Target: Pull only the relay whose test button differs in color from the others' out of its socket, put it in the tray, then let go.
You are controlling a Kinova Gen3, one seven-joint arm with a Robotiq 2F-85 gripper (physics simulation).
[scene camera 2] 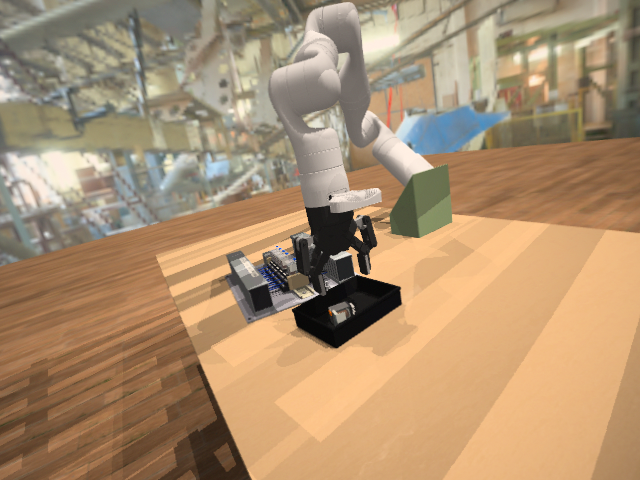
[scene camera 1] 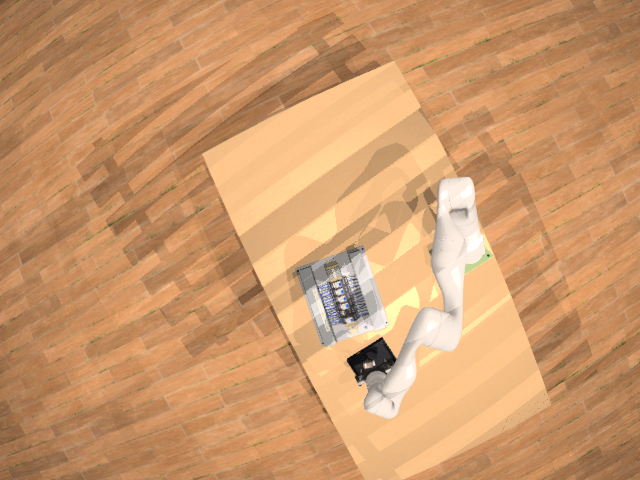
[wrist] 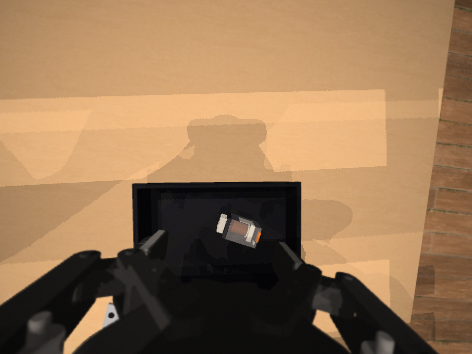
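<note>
A grey relay with an orange test button lies on its side on the floor of the black tray, touching none of the tray walls in the wrist view. My gripper is open and empty above the tray, its fingers wide apart with the relay below them. In scene camera 1 the arm's wrist hides the gripper and part of the tray. The other relays, with blue test buttons, stand in a row in their sockets on the panel.
The panel with blue wiring lies next to the tray; its corner shows in the wrist view. A tall grey wiring duct runs along its side. The arm's green mount stands at the table's far edge.
</note>
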